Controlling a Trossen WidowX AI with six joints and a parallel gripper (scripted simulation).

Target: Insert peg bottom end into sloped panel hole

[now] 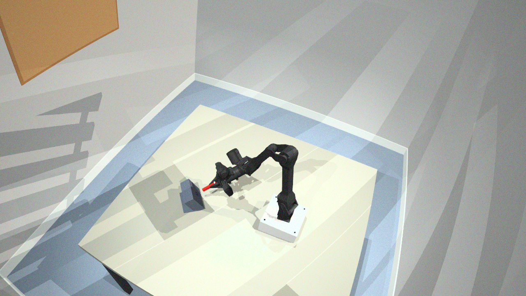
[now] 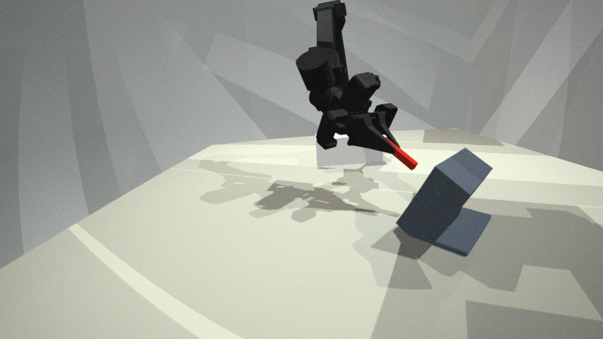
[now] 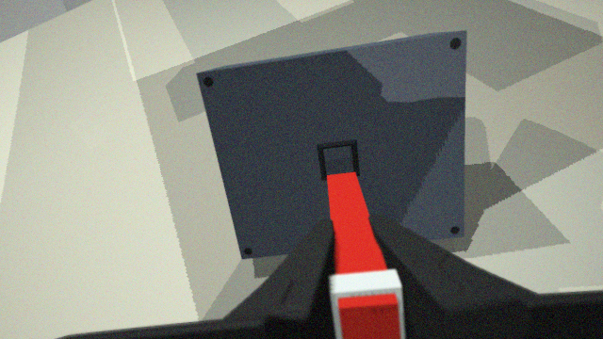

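Right now the sloped panel is 80 mm ahead of my gripper tip, 60 mm below it and 50 mm to the left of it. Round my gripper tip: red square peg: 10 mm to the right, 10 mm behind, 10 mm above.
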